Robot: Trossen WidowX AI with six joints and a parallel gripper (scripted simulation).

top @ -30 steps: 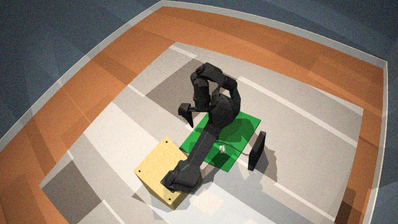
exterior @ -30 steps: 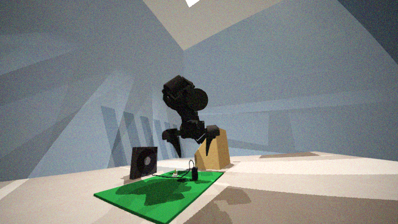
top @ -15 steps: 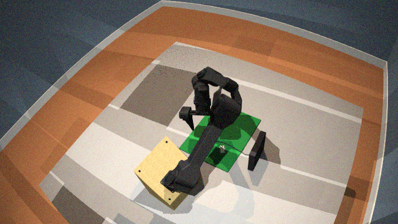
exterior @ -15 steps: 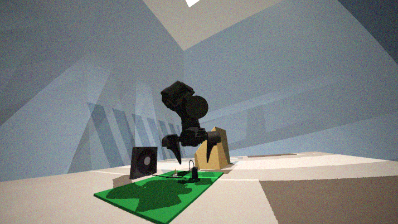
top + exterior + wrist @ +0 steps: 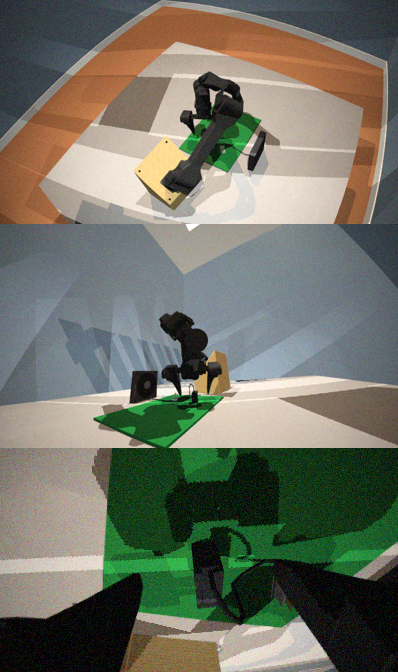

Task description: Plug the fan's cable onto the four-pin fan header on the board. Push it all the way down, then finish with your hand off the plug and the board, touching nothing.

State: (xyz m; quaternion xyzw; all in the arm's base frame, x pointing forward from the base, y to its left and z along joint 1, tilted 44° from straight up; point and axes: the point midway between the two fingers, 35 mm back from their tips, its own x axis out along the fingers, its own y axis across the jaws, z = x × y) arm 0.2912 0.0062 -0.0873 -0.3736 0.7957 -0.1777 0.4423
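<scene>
The green board is 50 mm to the right of my gripper tip, 50 mm ahead of it and 40 mm below it. From my gripper tip the other things lie so: black fan: 240 mm to the right, 30 mm above, 10 mm ahead; then four-pin header: 100 mm to the right, 30 mm below, 10 mm behind; then fan plug: 10 mm below, 10 mm behind.
</scene>
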